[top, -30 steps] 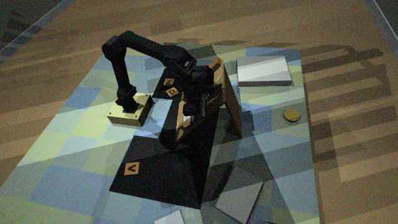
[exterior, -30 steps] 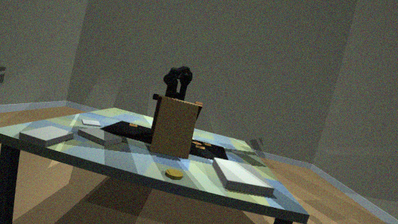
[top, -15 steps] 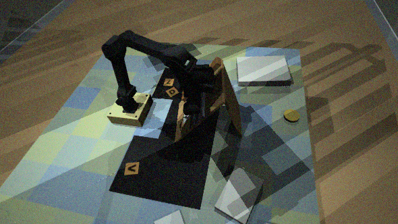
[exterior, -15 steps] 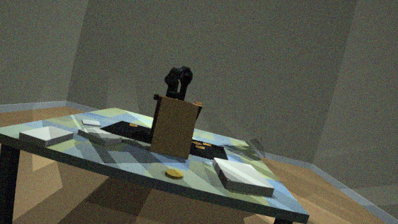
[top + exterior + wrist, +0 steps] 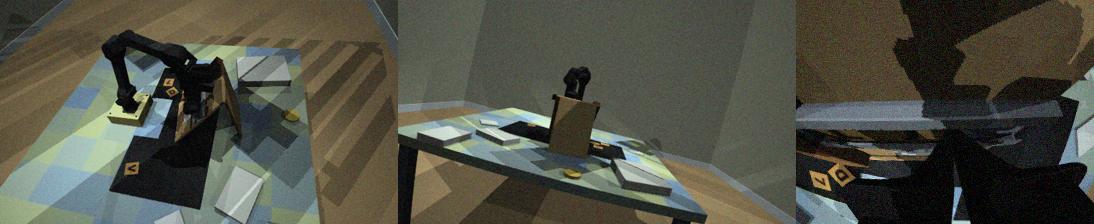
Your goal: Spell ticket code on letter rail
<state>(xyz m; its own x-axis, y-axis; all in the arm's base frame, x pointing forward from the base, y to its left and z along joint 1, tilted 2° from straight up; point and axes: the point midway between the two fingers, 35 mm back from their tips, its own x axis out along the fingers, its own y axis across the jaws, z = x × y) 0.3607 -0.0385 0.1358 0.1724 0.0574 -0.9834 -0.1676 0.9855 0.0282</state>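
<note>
The j tile is 30 mm to the left of my gripper tip. Also, from my gripper tip: v tile 260 mm behind, 250 mm to the right, 170 mm below; white ticket 80 mm below, 60 mm behind, 30 mm to the left; black mat 170 mm below, 160 mm behind, 40 mm to the left.
</note>
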